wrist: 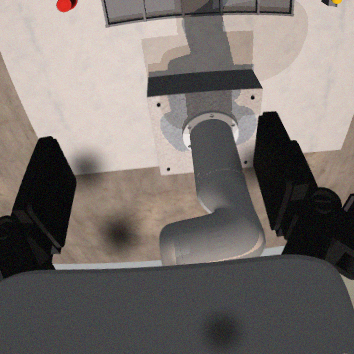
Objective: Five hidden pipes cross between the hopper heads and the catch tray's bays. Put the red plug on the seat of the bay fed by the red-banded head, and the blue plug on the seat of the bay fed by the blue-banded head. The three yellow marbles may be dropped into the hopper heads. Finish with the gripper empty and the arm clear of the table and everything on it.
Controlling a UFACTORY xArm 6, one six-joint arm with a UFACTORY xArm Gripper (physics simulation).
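Frame: origin at the arm's base, x right, y ahead, z up, level; centimetres.
Seen in the pictures: gripper, fingertip midpoint: (157, 146); arm's base, link origin: (210, 132).
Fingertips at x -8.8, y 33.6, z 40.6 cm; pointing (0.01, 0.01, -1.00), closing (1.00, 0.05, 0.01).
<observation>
Offsets run from my fingertips to a thing's top centre. "spot": to the spot under its first point. Level surfaces: height alone.
A red plug @[dx -18.0, dy -2.3, dz -45.1 cm] (65, 5) stands at the top left of the wrist view, cut by the frame edge, left of the catch tray. The catch tray @[spot: dx +22.9, dy -8.1, dz -47.4 cm] (274, 14) runs along the top edge; its near rim and several bays show, and the rest is cut off. Part of a yellow marble @[spot: dx +35.1, dy -2.5, dz -43.7 cm] (337, 1) shows at the top right corner, beside a small dark piece. My gripper (157, 146) is wide open and empty, with the red plug and the tray beyond its fingertips. The blue plug, the hopper heads and their coloured bands do not show.
My arm's base plate (171, 159) lies between the fingers in the view, with a dark upright block (205, 82) along its far side. My grey arm link (215, 155) rises from it. The pale table mat @[dz -49.0 cm] (90, 90) ends at brown surface. Dark blurred spots obscure small parts of the view.
</observation>
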